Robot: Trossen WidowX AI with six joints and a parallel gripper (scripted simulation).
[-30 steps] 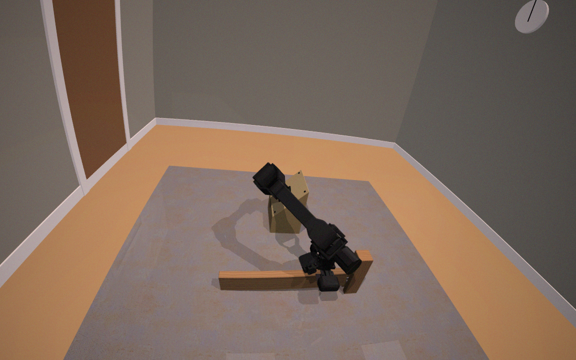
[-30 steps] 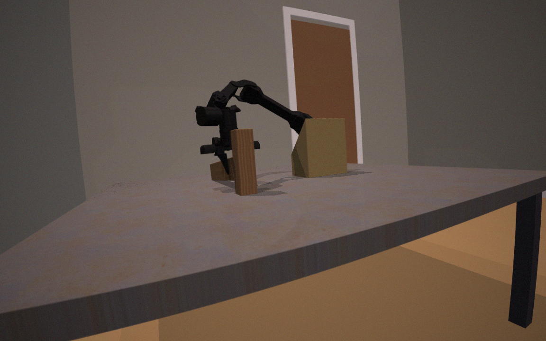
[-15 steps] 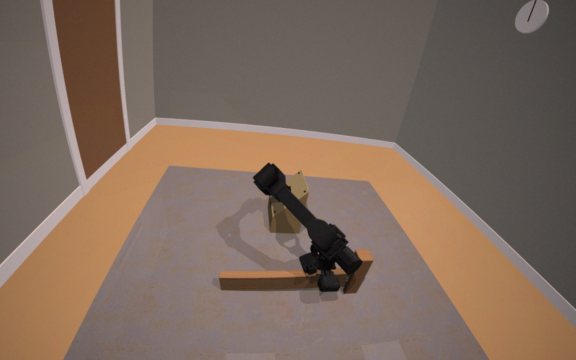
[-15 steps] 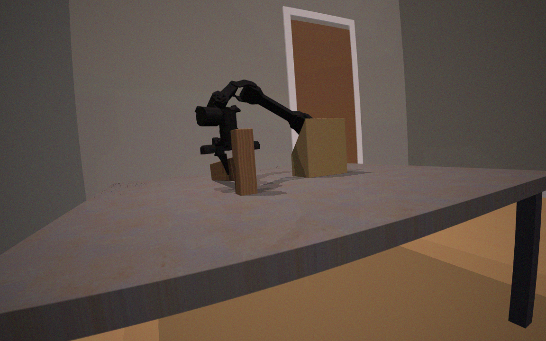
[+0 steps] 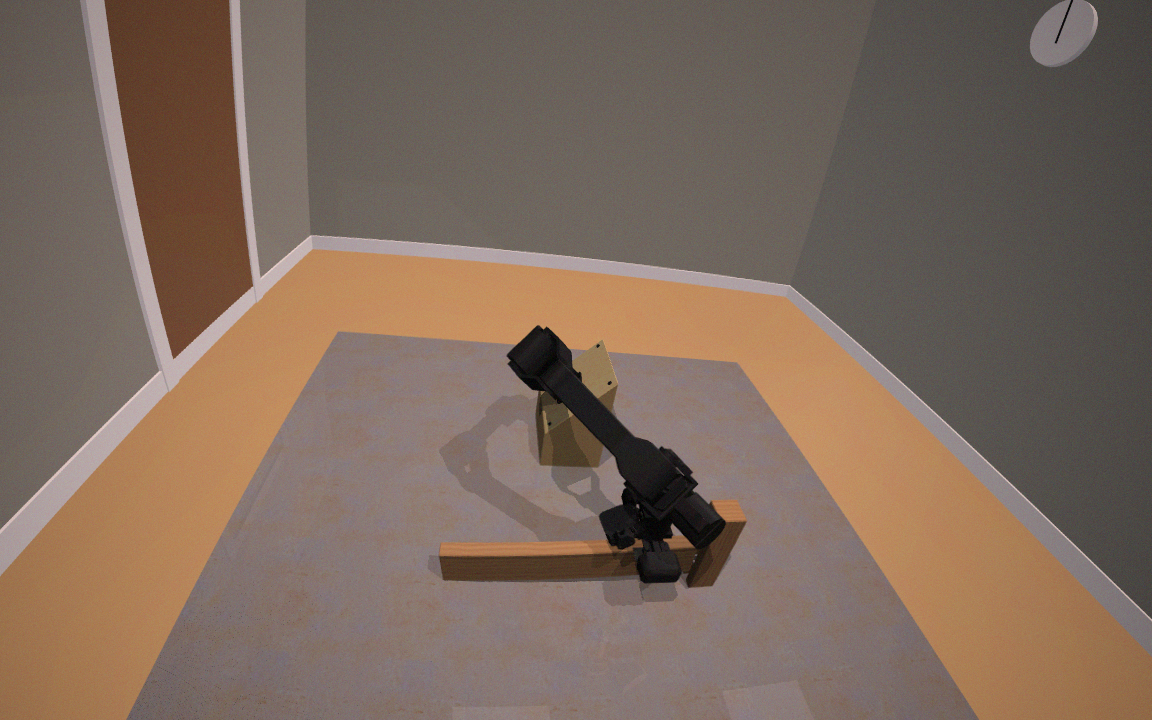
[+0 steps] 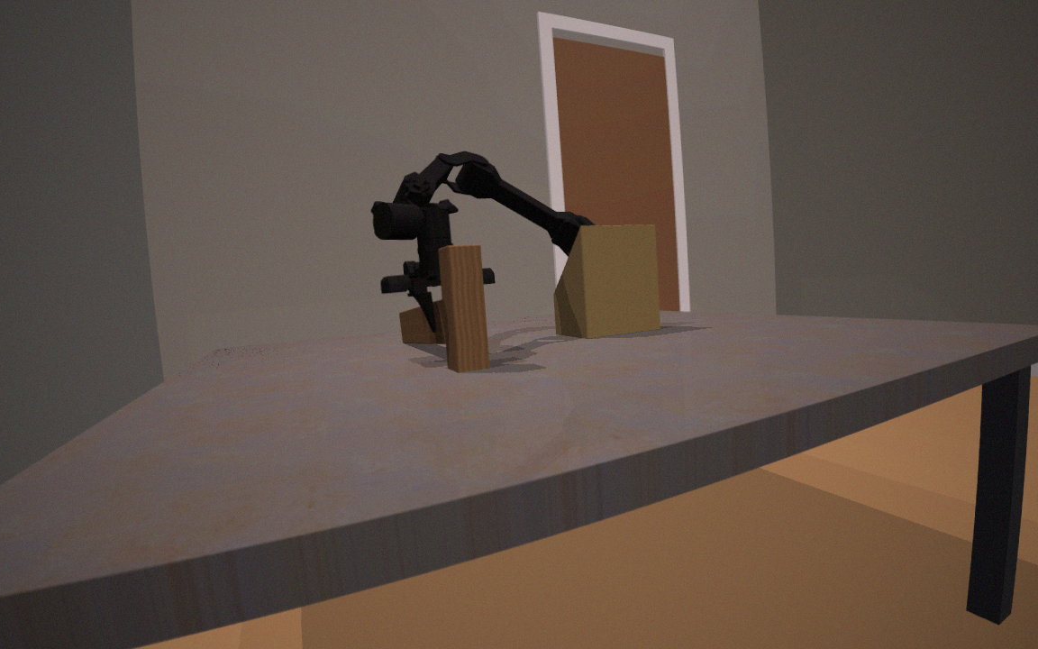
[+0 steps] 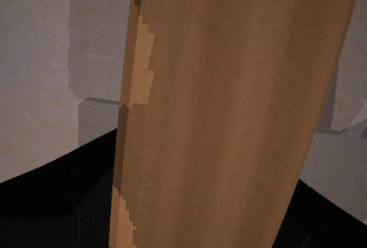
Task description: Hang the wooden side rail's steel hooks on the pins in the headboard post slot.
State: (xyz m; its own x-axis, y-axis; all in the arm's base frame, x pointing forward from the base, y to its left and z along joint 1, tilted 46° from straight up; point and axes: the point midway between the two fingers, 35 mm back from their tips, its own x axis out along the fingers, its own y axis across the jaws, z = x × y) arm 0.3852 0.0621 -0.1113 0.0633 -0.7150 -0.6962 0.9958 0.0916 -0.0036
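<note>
The headboard post lies 1 cm behind my gripper tip, 12 cm to the left of it and 4 cm above it.
</note>
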